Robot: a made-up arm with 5 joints.
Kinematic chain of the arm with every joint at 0, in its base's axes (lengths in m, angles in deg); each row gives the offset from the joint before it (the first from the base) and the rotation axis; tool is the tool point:
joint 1: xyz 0 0 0.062 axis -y
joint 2: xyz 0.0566 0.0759 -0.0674 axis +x
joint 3: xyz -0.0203 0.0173 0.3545 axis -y
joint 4: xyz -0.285 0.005 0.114 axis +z
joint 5: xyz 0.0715 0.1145 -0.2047 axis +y
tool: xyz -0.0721 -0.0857 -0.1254
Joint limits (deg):
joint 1: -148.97..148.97
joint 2: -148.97..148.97
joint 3: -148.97..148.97
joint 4: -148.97..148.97
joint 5: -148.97..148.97
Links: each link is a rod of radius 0.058 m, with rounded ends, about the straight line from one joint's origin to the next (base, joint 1, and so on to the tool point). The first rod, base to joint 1, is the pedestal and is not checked.
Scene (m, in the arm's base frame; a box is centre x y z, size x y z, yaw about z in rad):
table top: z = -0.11
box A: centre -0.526 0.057 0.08 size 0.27 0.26 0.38 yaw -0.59
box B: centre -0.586 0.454 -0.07 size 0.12 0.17 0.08 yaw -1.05
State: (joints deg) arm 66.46 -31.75 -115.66 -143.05 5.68
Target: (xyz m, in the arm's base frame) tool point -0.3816 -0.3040 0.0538
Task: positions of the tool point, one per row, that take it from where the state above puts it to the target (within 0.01 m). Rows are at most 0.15 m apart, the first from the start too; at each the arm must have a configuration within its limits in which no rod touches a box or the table.
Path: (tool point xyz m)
1: -0.4676 0.3316 0.3119
2: -0.4242 0.2251 0.3925
3: -0.3533 0.1201 0.4591
4: -0.2618 0.0169 0.5034
5: -0.3309 -0.0907 0.4250
6: -0.3644 -0.1921 0.3250
7: -0.3565 -0.2837 0.2188
8: -0.3077 -0.3622 0.1226
9: -0.3473 -0.3348 0.0873
10: -0.3816 -0.3040 0.0538

